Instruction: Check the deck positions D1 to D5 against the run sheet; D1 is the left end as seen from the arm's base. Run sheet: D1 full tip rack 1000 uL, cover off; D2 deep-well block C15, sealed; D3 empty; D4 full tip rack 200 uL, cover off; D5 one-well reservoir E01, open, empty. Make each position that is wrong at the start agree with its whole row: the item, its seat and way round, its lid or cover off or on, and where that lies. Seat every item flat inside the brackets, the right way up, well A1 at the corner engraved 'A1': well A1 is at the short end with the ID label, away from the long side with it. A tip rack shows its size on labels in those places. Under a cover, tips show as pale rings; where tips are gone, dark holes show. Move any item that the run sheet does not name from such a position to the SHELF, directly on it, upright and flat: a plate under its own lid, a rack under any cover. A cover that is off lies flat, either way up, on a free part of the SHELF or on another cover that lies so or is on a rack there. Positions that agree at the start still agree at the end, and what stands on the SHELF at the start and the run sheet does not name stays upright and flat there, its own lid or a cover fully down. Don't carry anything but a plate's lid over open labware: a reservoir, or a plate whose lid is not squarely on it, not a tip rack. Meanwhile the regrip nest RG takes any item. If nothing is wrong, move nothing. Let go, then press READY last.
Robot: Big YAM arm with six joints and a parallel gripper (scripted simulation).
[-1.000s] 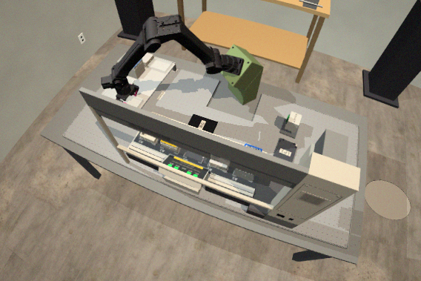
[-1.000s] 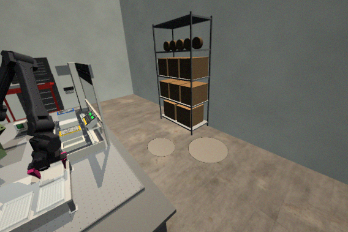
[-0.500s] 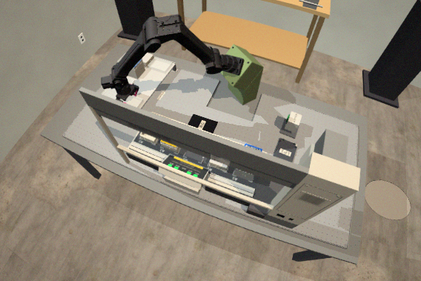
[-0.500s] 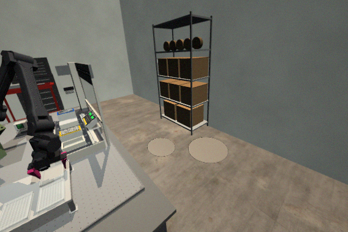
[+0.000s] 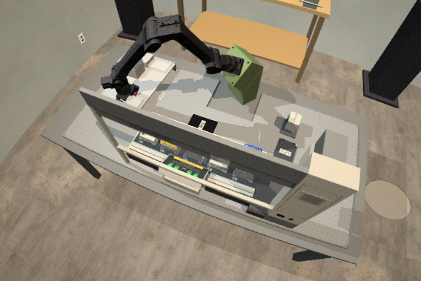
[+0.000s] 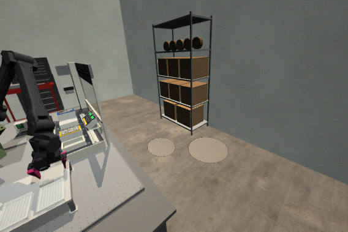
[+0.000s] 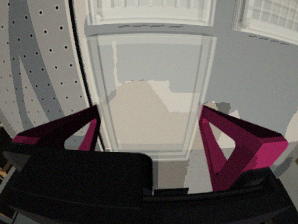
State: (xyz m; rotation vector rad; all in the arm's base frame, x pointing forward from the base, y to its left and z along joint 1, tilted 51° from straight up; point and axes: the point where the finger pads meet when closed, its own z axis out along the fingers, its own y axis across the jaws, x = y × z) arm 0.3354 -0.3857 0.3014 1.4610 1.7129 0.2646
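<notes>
My gripper is now right at the clear tip-rack cover. Also, from my hand: yellow-labelled tip rack 34 cm to the left, 12 cm ahead, 2 cm above; then one-well reservoir 21 cm to the left, 11 cm ahead, 1 cm below; then pale shelf 17 cm behind, 6 cm to the right, 2 cm below.
</notes>
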